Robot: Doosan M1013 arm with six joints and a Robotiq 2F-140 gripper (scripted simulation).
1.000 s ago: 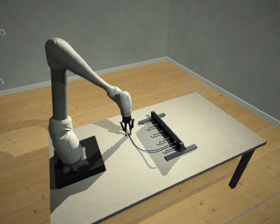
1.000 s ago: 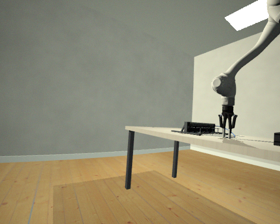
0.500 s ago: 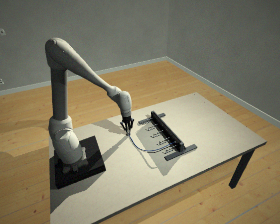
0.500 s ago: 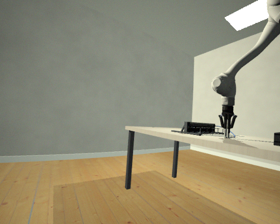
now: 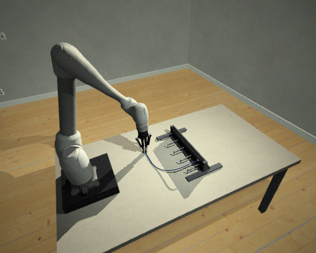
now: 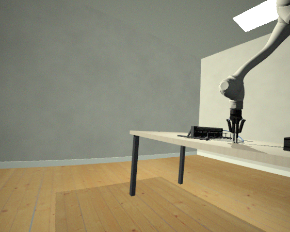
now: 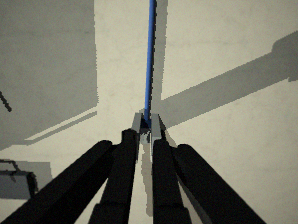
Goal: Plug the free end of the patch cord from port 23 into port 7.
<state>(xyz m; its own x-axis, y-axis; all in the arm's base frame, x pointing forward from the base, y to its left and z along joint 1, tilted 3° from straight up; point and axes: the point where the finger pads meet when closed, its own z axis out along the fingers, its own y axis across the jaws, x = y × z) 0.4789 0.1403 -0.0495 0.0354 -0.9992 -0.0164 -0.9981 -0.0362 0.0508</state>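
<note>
Right now my hand is 1 cm to the right of the cord plug and 3 cm above it.
</note>
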